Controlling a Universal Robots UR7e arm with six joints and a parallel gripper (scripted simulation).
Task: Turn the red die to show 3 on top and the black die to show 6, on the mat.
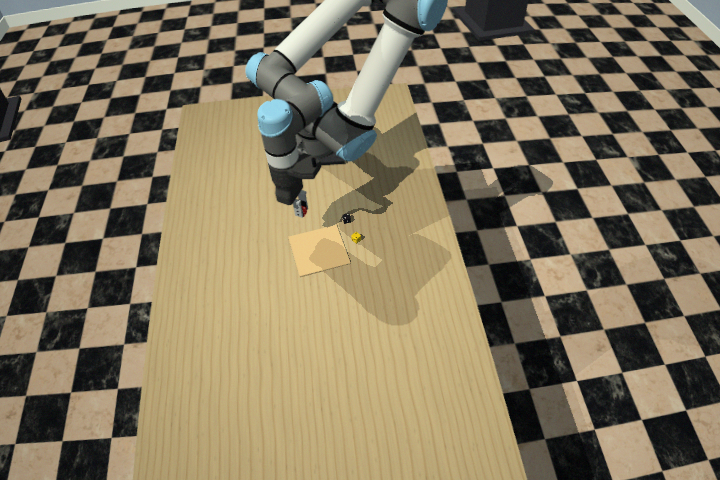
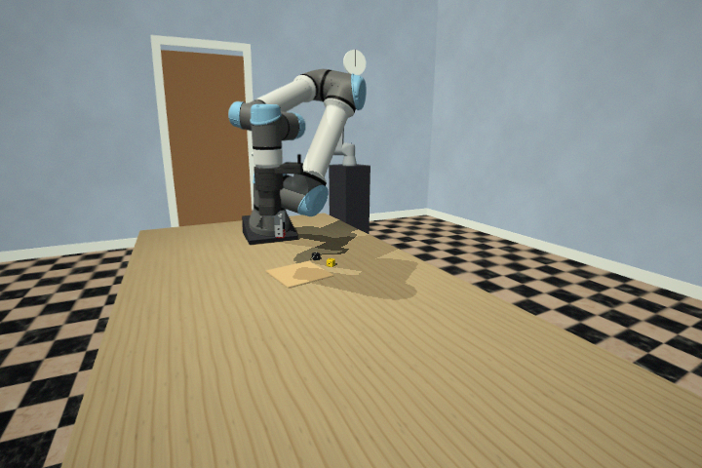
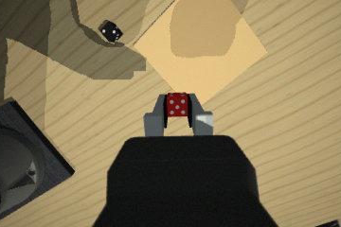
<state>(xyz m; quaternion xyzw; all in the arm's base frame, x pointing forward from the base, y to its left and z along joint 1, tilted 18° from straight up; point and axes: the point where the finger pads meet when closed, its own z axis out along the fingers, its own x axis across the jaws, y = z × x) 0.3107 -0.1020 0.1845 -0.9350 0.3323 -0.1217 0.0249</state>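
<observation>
My hand is 13 cm to the right of the yellow die, 11 cm above it and 5 cm short of it. Round my hand: black die: 13 cm to the left, 11 cm below, 2 cm behind; then red die: 1 cm below; then tan mat: 12 cm below, 6 cm ahead, 2 cm to the left.
</observation>
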